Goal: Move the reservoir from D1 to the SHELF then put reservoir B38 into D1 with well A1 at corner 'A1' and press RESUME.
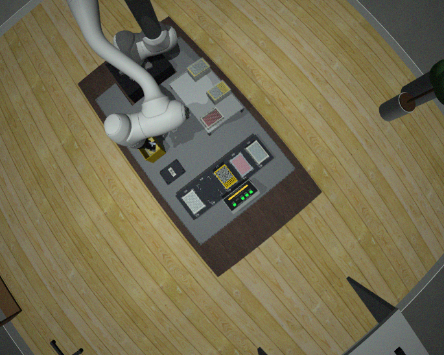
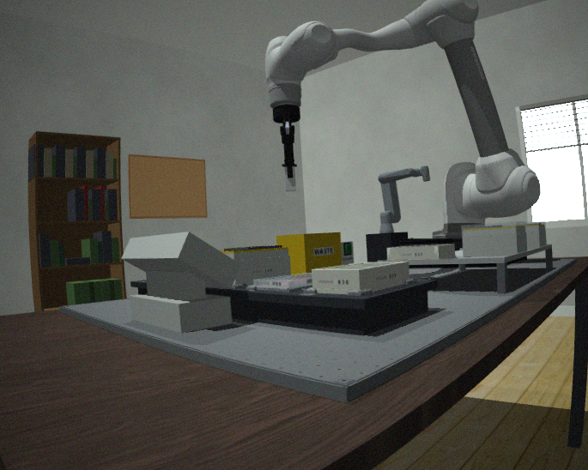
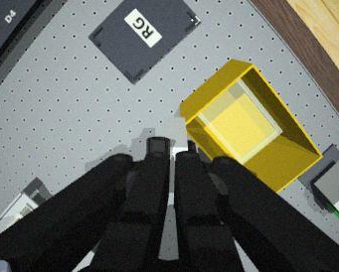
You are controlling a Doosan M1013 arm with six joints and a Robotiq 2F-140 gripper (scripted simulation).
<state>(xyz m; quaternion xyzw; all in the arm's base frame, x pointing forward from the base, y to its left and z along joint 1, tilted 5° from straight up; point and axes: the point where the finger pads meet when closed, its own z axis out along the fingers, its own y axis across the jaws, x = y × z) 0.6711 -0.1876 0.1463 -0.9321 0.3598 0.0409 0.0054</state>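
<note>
Right now the resume post is 31 cm behind my hand, 9 cm to the right of it and 22 cm below it. Also, from my hand: yellow waste bin: 10 cm behind, 4 cm to the right, 24 cm below; RG nest: 10 cm ahead, 2 cm to the right, 28 cm below; shelf label: 18 cm behind, 28 cm to the left, 28 cm below.
</note>
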